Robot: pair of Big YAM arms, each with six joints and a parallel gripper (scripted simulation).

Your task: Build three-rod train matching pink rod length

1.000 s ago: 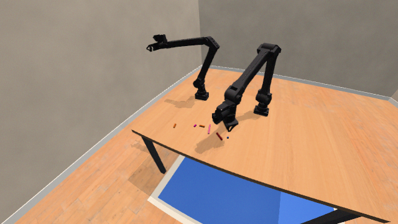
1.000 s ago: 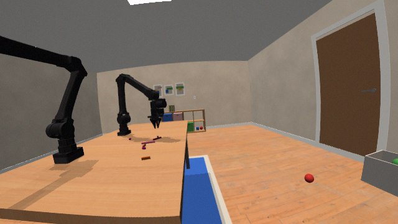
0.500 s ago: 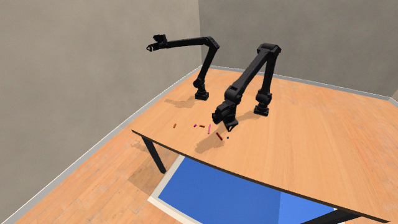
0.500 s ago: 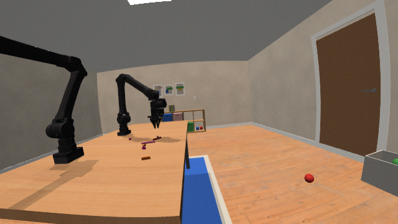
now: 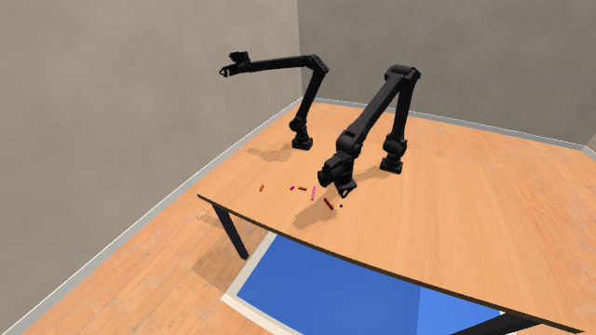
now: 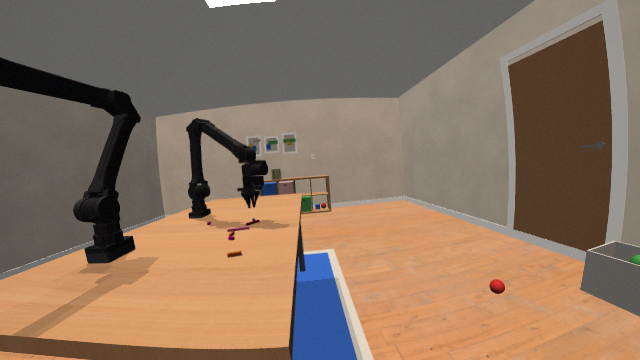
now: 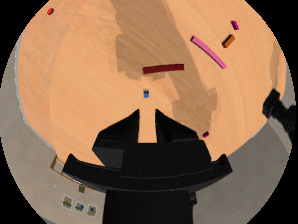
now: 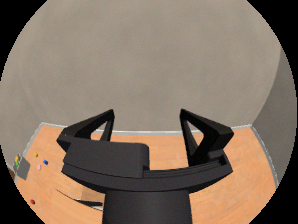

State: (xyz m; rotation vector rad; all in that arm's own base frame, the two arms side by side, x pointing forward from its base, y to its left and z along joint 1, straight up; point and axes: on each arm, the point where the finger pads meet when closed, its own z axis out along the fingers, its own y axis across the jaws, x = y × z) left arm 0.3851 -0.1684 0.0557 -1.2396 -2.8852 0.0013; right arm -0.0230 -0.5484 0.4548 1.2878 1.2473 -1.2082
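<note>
Now: left hand 70 mm above the tiny blue rod. The rest, counted from my left hand: red rod 70 mm below, 60 mm to the right, 20 mm ahead; then pink rod 150 mm to the right, 70 mm below, 20 mm behind.
</note>
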